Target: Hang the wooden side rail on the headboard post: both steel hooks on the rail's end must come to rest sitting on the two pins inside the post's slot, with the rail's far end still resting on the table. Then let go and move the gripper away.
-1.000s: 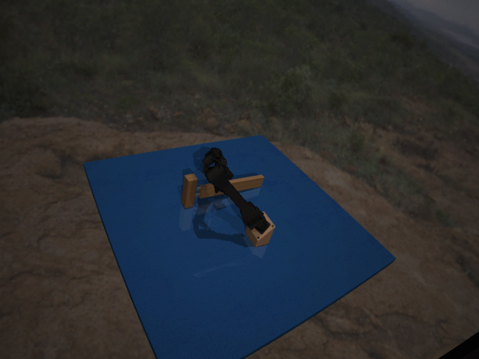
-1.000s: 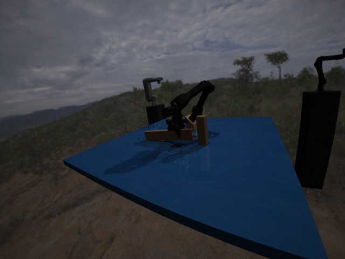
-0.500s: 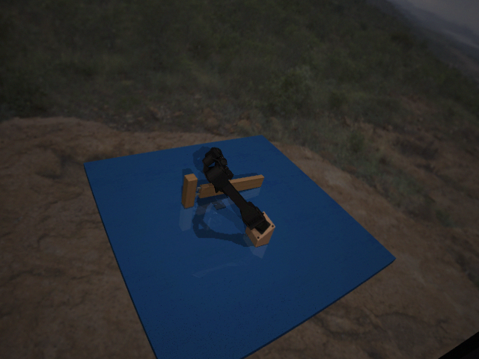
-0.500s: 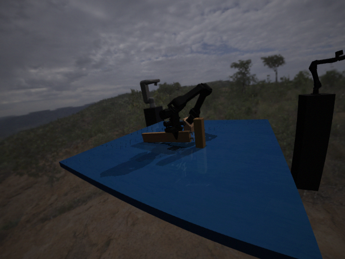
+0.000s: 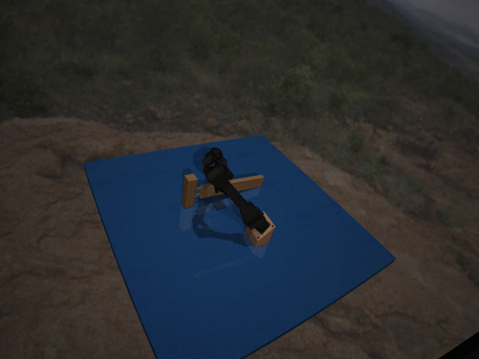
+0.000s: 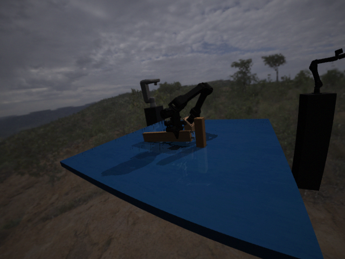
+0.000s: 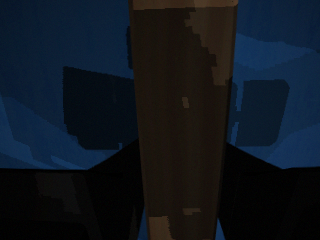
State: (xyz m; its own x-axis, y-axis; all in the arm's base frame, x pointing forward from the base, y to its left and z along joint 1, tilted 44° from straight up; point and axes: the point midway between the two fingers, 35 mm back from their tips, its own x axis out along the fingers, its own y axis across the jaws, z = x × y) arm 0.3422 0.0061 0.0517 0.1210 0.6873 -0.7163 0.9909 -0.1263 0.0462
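Right now my gripper tip is 16 cm to the right of the headboard post, 4 cm below it and 1 cm short of it.
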